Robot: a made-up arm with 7 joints.
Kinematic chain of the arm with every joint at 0, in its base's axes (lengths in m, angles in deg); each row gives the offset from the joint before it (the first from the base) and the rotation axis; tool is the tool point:
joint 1: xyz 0 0 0.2 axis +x
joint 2: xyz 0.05 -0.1 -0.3 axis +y
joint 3: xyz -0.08 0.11 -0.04 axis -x
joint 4: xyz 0.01 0 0.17 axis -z
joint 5: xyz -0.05 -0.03 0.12 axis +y
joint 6: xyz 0.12 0 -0.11 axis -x
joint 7: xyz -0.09 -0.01 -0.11 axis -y
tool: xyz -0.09 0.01 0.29
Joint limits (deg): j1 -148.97..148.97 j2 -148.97..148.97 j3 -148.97..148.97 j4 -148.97..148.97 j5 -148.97..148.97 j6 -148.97..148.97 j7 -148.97..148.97
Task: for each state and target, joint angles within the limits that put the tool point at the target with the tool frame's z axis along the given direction. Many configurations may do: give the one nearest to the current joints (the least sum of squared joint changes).
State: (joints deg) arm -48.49 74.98 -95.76 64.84 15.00 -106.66 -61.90
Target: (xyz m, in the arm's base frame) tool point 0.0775 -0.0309 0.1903 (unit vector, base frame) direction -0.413 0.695 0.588
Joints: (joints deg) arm -4.18 78.18 -74.23 78.66 43.26 -127.56 -26.13
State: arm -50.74 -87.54 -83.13 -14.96 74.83 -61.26 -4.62
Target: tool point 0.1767 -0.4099 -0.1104 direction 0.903 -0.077 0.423
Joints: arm -20.27 -74.87 -69.69 -4.99 52.60 -66.22 -21.54
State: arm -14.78 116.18 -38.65 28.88 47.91 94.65 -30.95
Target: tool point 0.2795 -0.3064 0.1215 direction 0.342 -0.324 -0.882
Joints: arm -50.91 114.01 -72.77 23.33 63.85 83.46 -20.60
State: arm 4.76 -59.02 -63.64 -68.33 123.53 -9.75 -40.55
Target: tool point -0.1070 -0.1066 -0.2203 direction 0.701 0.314 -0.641
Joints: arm 6.03 -56.01 -18.27 -41.77 145.99 4.68 -43.55
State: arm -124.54 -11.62 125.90 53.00 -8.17 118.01 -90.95
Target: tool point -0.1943 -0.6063 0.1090 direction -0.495 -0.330 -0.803
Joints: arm -121.46 -8.23 147.25 93.22 -8.25 111.14 -116.97
